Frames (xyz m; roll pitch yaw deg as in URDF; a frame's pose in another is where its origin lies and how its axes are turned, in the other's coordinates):
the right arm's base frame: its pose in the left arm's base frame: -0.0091 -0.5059 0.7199 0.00 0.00 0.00
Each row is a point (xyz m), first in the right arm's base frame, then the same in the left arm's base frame.
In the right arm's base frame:
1: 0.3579 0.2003 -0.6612
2: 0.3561 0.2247 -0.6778
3: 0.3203 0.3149 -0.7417
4: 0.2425 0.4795 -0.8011
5: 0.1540 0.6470 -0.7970
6: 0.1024 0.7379 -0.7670
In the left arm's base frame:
1: 0.3488 -0.3056 0.0587
2: 0.3470 -0.2812 0.0421
3: 0.3112 -0.1910 -0.0218
4: 0.2334 -0.0264 -0.0812
5: 0.1449 0.1411 -0.0771
6: 0.0933 0.2320 -0.0471

